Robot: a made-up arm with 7 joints. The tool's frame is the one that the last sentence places.
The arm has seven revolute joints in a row. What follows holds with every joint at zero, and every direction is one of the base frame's. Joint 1 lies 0.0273 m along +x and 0.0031 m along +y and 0.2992 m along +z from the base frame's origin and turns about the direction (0.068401, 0.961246, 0.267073), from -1.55 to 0.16 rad. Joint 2 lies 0.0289 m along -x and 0.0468 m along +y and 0.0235 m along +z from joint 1 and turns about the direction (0.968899, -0.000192, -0.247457), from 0.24 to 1.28 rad. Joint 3 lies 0.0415 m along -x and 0.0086 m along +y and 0.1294 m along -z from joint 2 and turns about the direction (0.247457, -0.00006, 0.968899), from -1.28 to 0.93 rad. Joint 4 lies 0.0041 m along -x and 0.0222 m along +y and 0.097 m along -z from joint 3 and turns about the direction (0.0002, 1, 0.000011), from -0.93 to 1.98 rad. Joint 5 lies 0.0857 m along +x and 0.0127 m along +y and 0.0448 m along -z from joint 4 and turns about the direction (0.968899, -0.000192, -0.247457), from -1.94 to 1.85 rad. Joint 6 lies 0.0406 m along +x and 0.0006 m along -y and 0.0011 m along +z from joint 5 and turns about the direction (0.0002, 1, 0.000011), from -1.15 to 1.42 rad. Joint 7 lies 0.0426 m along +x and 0.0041 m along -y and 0.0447 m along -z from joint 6 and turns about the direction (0.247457, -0.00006, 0.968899), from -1 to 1.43 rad. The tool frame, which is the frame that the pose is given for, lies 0.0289 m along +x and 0.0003 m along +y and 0.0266 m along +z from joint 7; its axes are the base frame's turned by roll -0.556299, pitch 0.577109 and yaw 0.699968 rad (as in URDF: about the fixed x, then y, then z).
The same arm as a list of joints. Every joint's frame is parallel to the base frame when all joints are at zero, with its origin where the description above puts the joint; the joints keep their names.
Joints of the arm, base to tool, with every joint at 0 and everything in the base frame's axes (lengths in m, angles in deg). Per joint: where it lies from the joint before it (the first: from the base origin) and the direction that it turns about. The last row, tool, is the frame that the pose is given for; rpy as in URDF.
joint 1: axis 0.068403 0.961235 0.26711 xyz 0.0273 0.0031 0.2992
joint 2: axis 0.968889 -0.0002 -0.247497 xyz -0.0289 0.0468 0.0235
joint 3: axis 0.247497 -0.0001 0.968889 xyz -0.0415 0.0086 -0.1294
joint 4: axis 0.0002 1 0 xyz -0.0041 0.0222 -0.097
joint 5: axis 0.968889 -0.0002 -0.247497 xyz 0.0857 0.0127 -0.0448
joint 6: axis 0.0002 1 0 xyz 0.0406 -0.0006 0.0011
joint 7: axis 0.247497 -0.0001 0.968889 xyz 0.0426 -0.0041 -0.0447
tool: xyz 0.0289 0.0003 0.0266 rpy -31.87 33.07 40.11
Joint limits (deg, base to tool): -88.81..9.17 13.75..73.34 -73.34..53.29 -53.29..113.45 -111.15..106 -65.89..81.36 -57.3..81.93

